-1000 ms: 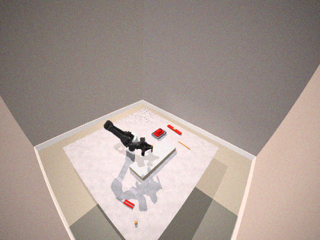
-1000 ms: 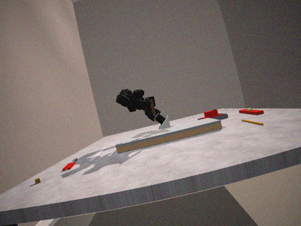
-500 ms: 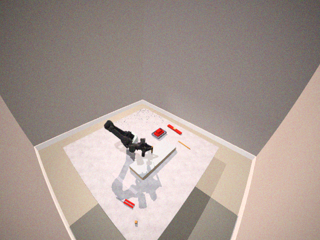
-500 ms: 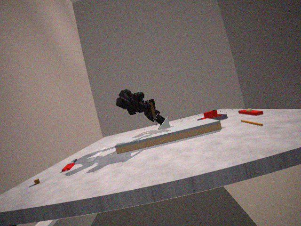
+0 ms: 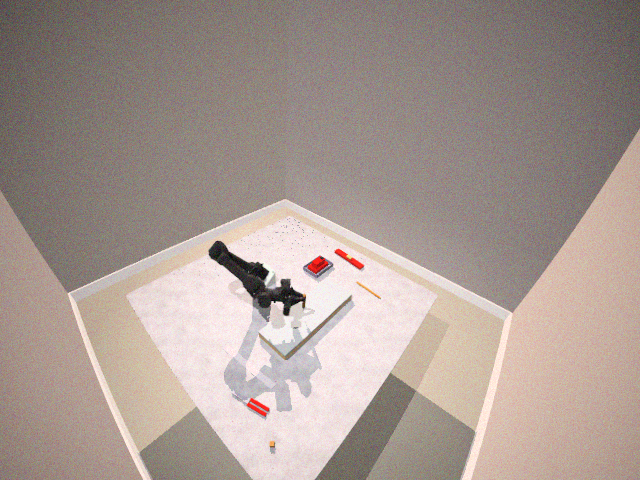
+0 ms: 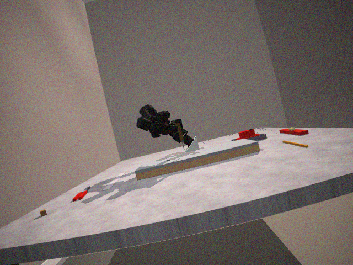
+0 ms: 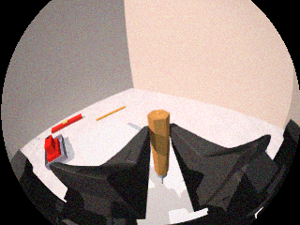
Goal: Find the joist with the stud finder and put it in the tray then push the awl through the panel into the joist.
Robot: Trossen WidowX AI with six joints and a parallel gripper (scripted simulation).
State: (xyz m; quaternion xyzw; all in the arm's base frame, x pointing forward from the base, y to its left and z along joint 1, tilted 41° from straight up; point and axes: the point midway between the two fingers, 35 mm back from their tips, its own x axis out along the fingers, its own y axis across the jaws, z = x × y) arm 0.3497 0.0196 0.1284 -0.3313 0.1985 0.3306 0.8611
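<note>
Now: the awl 6 cm below my gripper tip. The rest, counted from my gripper tip: red stud finder (38 cm to the left, 22 cm behind, 13 cm below); square indicator (39 cm to the left, 22 cm behind, 11 cm below); grey tray (36 cm to the left, 22 cm behind, 16 cm below).
</note>
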